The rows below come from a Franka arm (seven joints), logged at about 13 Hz.
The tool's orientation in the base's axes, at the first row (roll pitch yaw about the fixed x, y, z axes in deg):
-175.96 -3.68 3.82
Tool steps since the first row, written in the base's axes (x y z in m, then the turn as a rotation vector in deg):
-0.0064 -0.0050 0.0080 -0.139 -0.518 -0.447
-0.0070 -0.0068 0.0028 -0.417 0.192 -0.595
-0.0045 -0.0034 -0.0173 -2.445 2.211 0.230
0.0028 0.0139 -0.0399 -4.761 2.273 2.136
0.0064 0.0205 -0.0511 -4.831 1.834 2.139
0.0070 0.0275 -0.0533 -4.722 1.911 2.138
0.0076 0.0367 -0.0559 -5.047 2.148 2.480
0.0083 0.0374 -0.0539 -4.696 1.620 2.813
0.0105 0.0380 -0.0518 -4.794 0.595 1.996
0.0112 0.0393 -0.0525 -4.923 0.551 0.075
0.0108 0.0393 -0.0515 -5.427 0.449 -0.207
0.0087 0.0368 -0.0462 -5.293 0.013 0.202
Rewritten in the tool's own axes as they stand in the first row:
-0.0062 0.0040 -0.0087 -0.202 0.537 0.398
-0.0072 0.0061 -0.0037 -0.441 -0.179 0.582
-0.0058 0.0043 0.0167 -2.273 -2.390 -0.209
0.0012 -0.0108 0.0409 -4.452 -2.750 -2.239
0.0045 -0.0164 0.0528 -4.551 -2.318 -2.278
0.0054 -0.0231 0.0555 -4.438 -2.387 -2.265
0.0064 -0.0320 0.0588 -4.723 -2.670 -2.607
0.0073 -0.0328 0.0569 -4.388 -2.143 -2.957
0.0097 -0.0334 0.0550 -4.606 -1.073 -2.226
0.0104 -0.0346 0.0559 -4.860 -0.903 -0.325
0.0101 -0.0347 0.0548 -5.387 -0.817 -0.082
0.0081 -0.0328 0.0492 -5.257 -0.403 -0.513

